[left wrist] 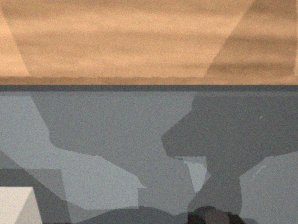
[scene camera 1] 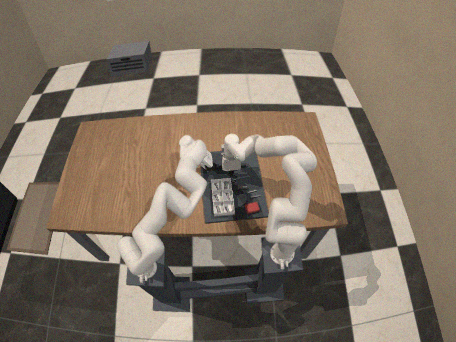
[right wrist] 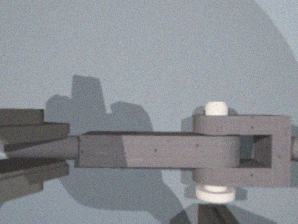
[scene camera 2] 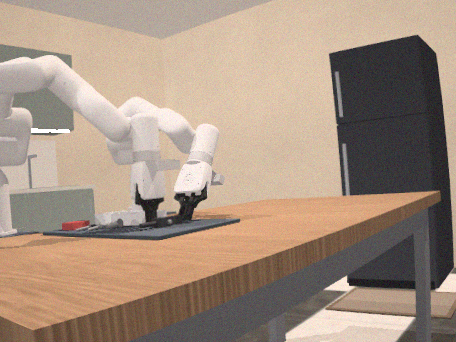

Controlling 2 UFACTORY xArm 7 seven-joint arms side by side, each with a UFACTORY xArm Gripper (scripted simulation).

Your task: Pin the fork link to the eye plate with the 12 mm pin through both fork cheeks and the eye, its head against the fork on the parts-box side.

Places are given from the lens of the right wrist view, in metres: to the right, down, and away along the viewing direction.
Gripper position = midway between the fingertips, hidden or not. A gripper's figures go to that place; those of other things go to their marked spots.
left gripper (right wrist: 51, 146): -0.05, 0.02, 0.15
eye plate (right wrist: 94, 148): -0.03, 0.02, 0.13
dark mat (right wrist: 152, 73): 0.00, -0.02, 0.15
